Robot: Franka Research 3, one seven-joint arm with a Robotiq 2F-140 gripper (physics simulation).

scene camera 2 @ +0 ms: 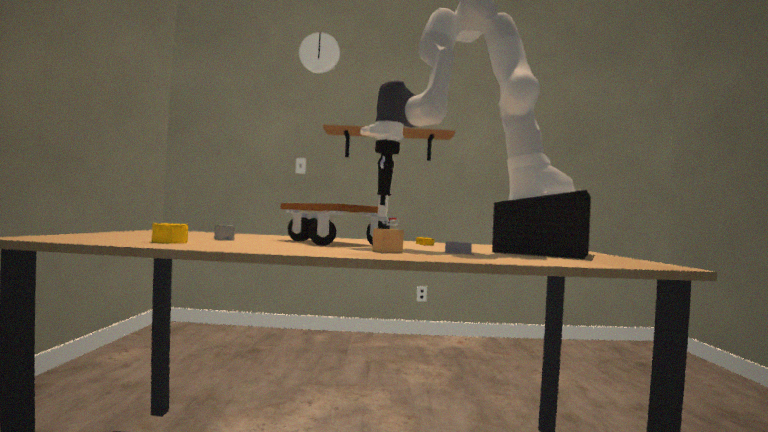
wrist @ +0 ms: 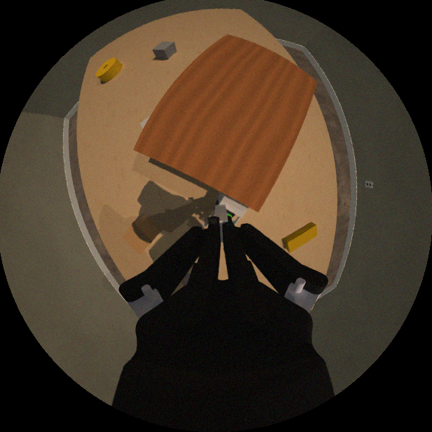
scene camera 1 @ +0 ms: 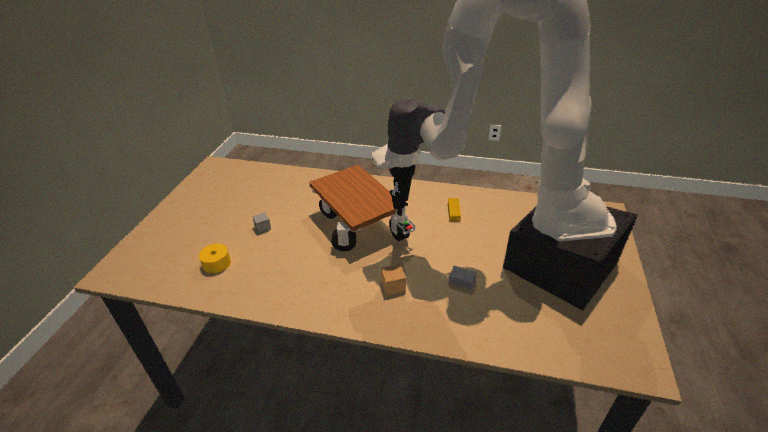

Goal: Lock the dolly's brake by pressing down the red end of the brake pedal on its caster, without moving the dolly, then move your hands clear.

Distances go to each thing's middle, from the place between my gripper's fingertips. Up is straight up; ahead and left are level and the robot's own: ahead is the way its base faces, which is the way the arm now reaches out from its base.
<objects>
The dolly (scene camera 1: 358,199) lies 150 mm ahead of my hand, 90 mm to the right of it and 40 mm below it. From my hand the other things lie so: yellow cylinder (scene camera 1: 214,258): 570 mm ahead, 200 mm to the left, 70 mm below; wooden block (scene camera 2: 384,240): 200 mm to the left, 60 mm below, 10 mm behind.
</objects>
